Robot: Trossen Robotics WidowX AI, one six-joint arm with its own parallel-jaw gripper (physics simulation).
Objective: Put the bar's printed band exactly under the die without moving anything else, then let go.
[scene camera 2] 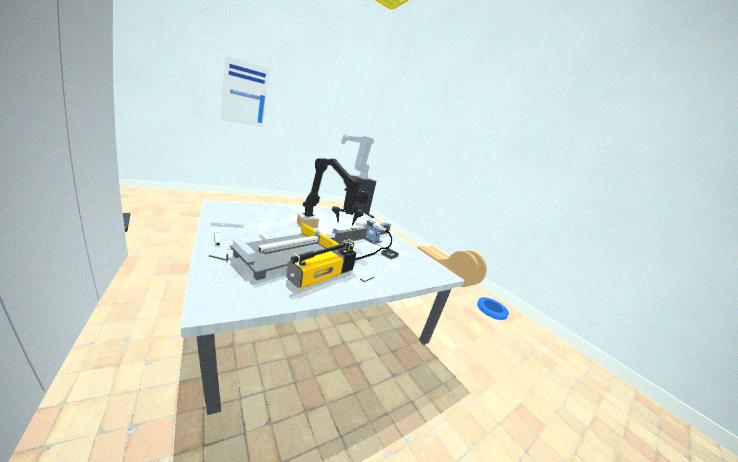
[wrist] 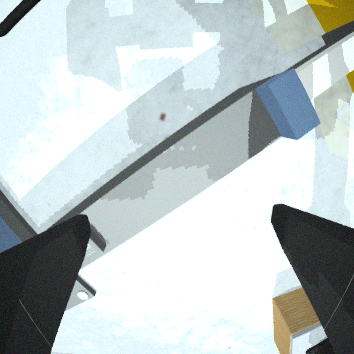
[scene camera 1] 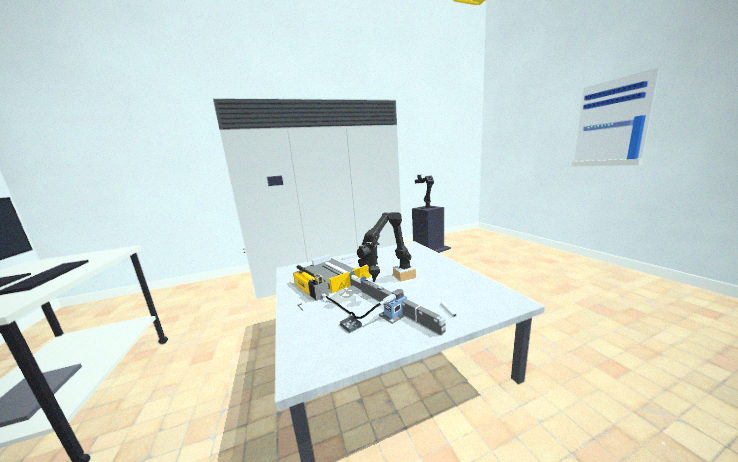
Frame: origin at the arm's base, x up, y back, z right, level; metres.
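Seen in the pictures: gripper, between the fingertips: (scene camera 2: 345,224) (wrist: 180,219) (scene camera 1: 372,278); arm's base, origin of its link: (scene camera 2: 308,214) (wrist: 327,347) (scene camera 1: 405,267).
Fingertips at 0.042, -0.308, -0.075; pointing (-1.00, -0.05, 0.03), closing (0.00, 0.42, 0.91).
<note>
Pixels of each thing's top centre, then the offset from my fingertips to it, as dx, dy, dz. "pt": a spot on its surface instead. Level surfaces: height alone.
- white bar, a spot on its surface: (scene camera 2: 288,244) (scene camera 1: 334,268) pt -0.049, -0.077, +0.398
- blue block, a spot on its surface: (wrist: 289,107) pt -0.017, -0.020, +0.076
- blue unit, a spot on its surface: (wrist: 7,234) pt -0.093, -0.023, -0.204
- table, height of its surface: dx -0.110
- small black box, a spot on its surface: (scene camera 1: 350,324) (scene camera 2: 388,254) pt -0.108, -0.249, -0.171
- small white rod, centre of its top: (scene camera 1: 448,306) -0.090, +0.218, -0.378
A white bar (scene camera 1: 336,266) (scene camera 2: 288,244) lies lengthwise on the grey bed of the yellow machine. A long grey rail (scene camera 1: 428,317) (scene camera 2: 351,234) (wrist: 200,150) runs out from the machine. A blue block (wrist: 289,107) sits across the rail near the machine in the wrist view. A blue unit (scene camera 1: 393,308) (scene camera 2: 373,231) (wrist: 7,234) stands beside the rail farther out. My gripper (scene camera 1: 374,276) (scene camera 2: 346,221) (wrist: 180,219) is open and empty, above and to one side of the rail, its fingers turned askew to it. I cannot make out the printed band or tell which part is the die.
The yellow machine (scene camera 1: 340,282) (scene camera 2: 321,269) stands on the table (scene camera 1: 326,365) (scene camera 2: 245,313). A black cable runs to a small black box (scene camera 1: 350,324) (scene camera 2: 389,253). A small white rod (scene camera 1: 447,309) lies beyond the rail. The arm's wooden base (scene camera 1: 404,274) (scene camera 2: 308,221) (wrist: 295,310) is near the gripper.
</note>
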